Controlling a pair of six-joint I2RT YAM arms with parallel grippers.
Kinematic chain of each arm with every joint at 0, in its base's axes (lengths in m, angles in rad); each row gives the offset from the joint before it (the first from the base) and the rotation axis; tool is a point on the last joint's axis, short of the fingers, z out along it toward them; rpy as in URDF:
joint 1: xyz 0 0 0.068 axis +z
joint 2: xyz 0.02 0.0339 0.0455 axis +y
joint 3: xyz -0.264 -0.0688 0 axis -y
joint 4: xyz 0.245 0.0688 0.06 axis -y
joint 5: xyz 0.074 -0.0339 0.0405 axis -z
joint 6: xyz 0.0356 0 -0.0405 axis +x
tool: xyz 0 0 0 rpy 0 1.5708 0
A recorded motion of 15 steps. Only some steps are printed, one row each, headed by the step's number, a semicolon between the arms.
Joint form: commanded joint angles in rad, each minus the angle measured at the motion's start. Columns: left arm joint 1, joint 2, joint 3, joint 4, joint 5, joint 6; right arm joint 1, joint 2, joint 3, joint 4, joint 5, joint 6.
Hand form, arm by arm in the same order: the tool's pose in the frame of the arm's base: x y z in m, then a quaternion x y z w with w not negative. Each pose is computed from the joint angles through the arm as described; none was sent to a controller.
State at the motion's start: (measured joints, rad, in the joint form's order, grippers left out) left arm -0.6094 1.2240 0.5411 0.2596 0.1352 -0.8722; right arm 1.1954 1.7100 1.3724 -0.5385 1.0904 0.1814
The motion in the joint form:
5: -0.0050 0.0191 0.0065 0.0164 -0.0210 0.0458; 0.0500 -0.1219 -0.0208 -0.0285 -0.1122 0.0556
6: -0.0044 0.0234 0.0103 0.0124 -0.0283 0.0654; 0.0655 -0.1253 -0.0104 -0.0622 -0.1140 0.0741
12: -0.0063 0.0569 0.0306 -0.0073 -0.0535 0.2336; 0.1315 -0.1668 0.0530 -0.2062 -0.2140 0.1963
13: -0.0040 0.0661 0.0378 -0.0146 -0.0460 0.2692; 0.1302 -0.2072 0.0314 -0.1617 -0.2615 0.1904
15: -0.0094 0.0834 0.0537 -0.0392 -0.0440 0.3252; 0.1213 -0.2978 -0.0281 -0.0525 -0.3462 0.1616
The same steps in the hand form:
5: 0.2113 -0.1540 0.2080 -0.05771 0.83606 -0.39451 0.37687; 0.1373 0.3146 0.3108 -0.24149 0.80168 -0.09829 0.53789
6: 0.2122 -0.1542 0.2078 -0.05198 0.83775 -0.38726 0.38144; 0.1317 0.3145 0.3130 -0.24610 0.80300 -0.09536 0.53435
12: 0.2169 -0.1570 0.2042 0.01188 0.84836 -0.33801 0.40731; 0.1053 0.3098 0.3347 -0.25724 0.82270 -0.02557 0.50630
13: 0.2185 -0.1577 0.2035 0.02781 0.85034 -0.33063 0.40845; 0.1032 0.3042 0.3421 -0.25466 0.82299 0.01188 0.50763
15: 0.2200 -0.1606 0.2019 0.05416 0.85579 -0.31503 0.40676; 0.1003 0.2901 0.3561 -0.24982 0.81412 0.08231 0.51772

